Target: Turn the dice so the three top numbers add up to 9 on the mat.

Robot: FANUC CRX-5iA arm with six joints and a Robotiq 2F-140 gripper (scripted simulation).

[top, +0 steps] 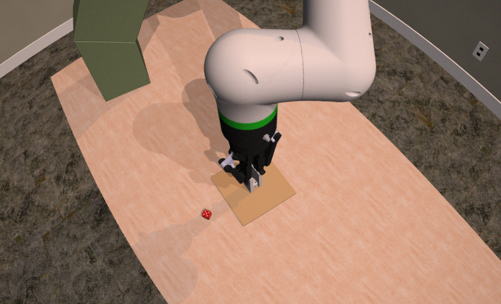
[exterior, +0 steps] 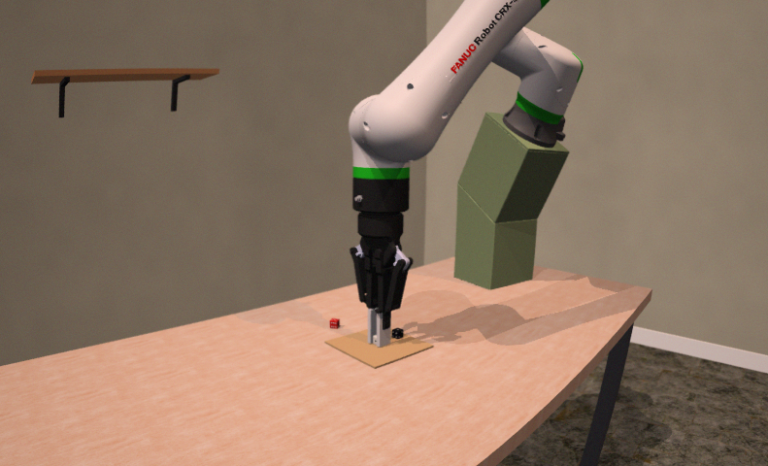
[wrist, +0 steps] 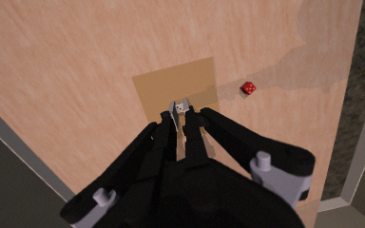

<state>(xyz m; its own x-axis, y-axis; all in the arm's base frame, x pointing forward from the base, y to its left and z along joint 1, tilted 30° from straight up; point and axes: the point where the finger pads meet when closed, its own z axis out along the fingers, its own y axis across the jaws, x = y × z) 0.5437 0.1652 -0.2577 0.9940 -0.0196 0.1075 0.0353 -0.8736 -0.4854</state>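
Right now the white die is 30 mm below my hand. The rest, counted from my hand: tan square mat (40 mm below); then black die (50 mm behind, 30 mm below); then red die (120 mm to the right, 30 mm below).
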